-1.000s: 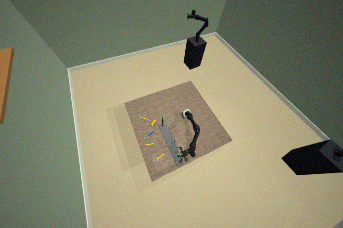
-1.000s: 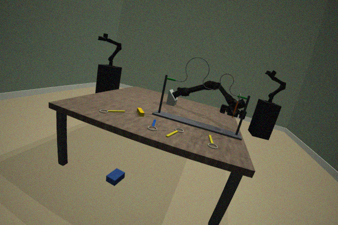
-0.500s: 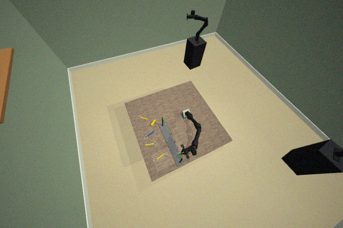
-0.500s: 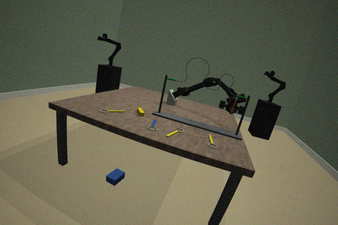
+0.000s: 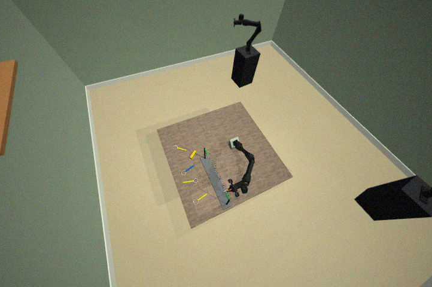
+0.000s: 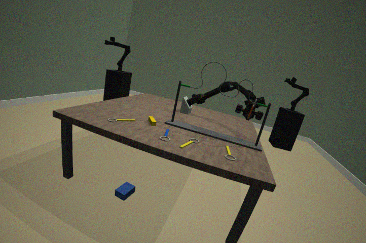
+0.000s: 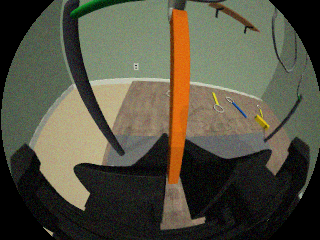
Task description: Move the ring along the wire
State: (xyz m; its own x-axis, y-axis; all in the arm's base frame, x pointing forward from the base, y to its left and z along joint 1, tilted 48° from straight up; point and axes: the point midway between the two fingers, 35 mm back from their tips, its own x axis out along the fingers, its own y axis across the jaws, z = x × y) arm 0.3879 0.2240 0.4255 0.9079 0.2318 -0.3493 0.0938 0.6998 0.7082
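Right now the orange-handled ring is 1 cm ahead of my gripper tip and 8 cm above it. From my gripper tip the other things lie so: blue block: 26 cm ahead, 67 cm to the right, 63 cm below; yellow block: 10 cm ahead, 61 cm to the right, 14 cm below; blue-handled ring: 26 cm ahead, 46 cm to the right, 15 cm below.
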